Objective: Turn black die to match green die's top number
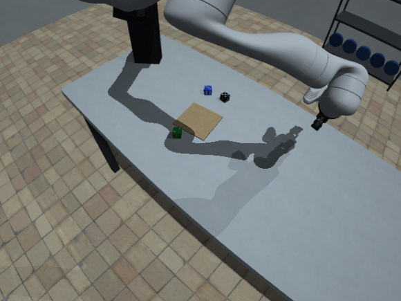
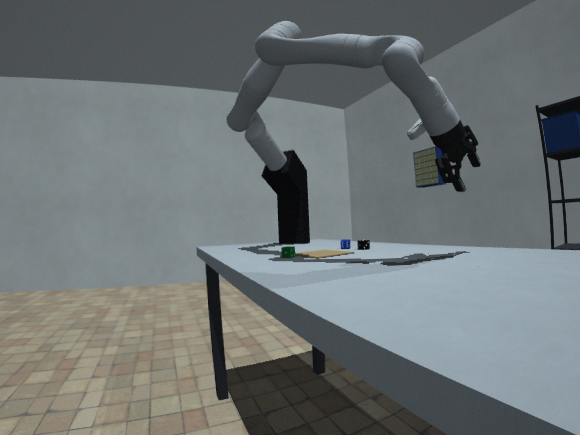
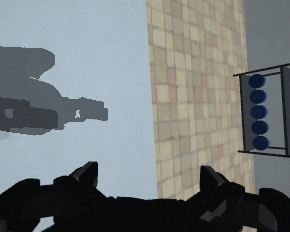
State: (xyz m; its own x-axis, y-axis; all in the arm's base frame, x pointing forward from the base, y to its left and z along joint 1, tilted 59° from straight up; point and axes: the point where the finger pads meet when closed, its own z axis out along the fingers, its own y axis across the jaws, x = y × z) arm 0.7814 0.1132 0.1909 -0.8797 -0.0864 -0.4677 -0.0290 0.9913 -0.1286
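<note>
My gripper is now 420 mm past the tan mat, 70 mm to the left of it and 180 mm above it. Round my hand: blue die: 450 mm behind, 100 mm to the left, 170 mm below; then green die: 460 mm behind, 160 mm to the right, 170 mm below; then black die: 370 mm behind, 90 mm to the left, 170 mm below.
</note>
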